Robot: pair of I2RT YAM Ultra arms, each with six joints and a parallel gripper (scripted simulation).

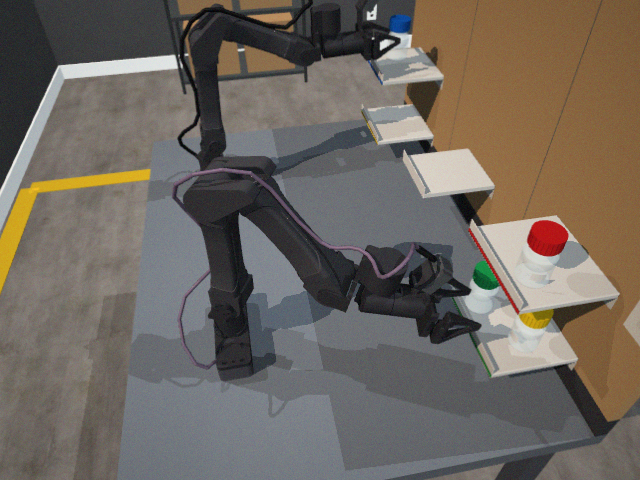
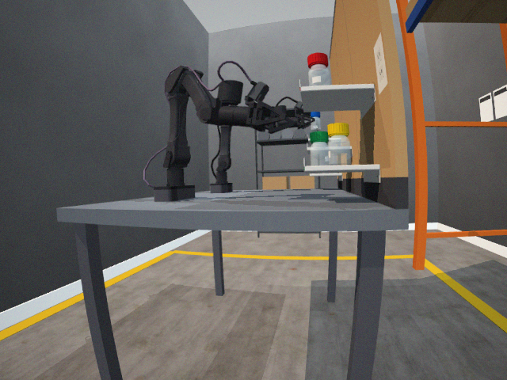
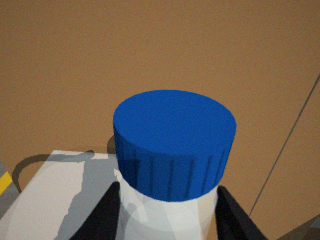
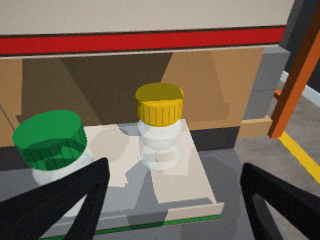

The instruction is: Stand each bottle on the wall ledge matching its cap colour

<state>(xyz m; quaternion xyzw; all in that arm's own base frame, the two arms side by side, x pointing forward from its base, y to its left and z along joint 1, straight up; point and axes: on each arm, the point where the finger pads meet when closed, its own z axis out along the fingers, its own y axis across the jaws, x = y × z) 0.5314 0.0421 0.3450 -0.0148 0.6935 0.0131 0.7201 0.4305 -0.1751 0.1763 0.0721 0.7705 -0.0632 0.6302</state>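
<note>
My right gripper is now 13 cm short of the yellow-capped bottle, 1 cm to the left of it and 8 cm above it. Also, from my right hand: green-capped bottle 9 cm ahead, 9 cm to the left, 8 cm below; then brown wall 25 cm ahead, 41 cm to the left, 23 cm above; then red-capped bottle 9 cm ahead, 1 cm to the right, 11 cm above.
</note>
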